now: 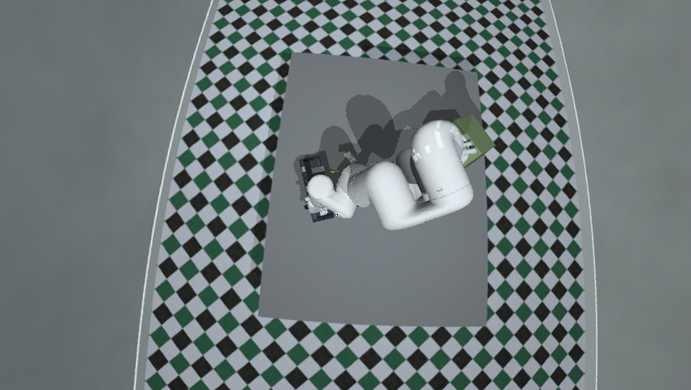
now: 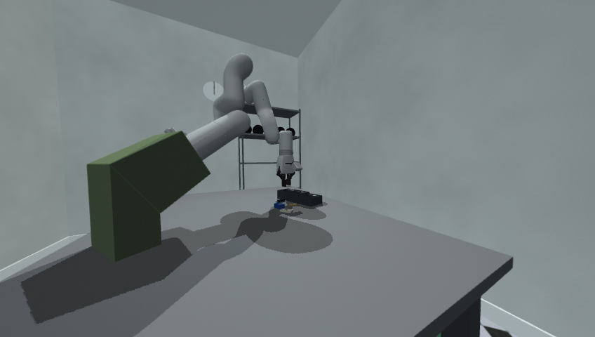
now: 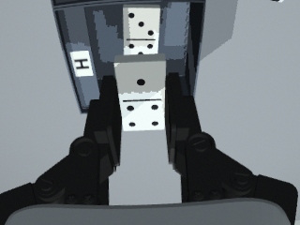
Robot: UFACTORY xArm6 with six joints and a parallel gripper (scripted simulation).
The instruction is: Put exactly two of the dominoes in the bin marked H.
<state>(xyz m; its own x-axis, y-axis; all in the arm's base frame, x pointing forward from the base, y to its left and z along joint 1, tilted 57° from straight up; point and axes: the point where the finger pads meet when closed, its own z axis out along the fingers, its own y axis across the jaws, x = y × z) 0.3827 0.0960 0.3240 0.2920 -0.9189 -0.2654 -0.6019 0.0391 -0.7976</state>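
My gripper is now 4 cm short of the dark bin tray, 8 cm to the left of it and 7 cm above it. Also, from my hand: black battery: 5 cm behind, 8 cm to the right, 8 cm below; then white domino: 2 cm below; then yellow bolt: 2 cm behind, 17 cm to the right, 8 cm below.
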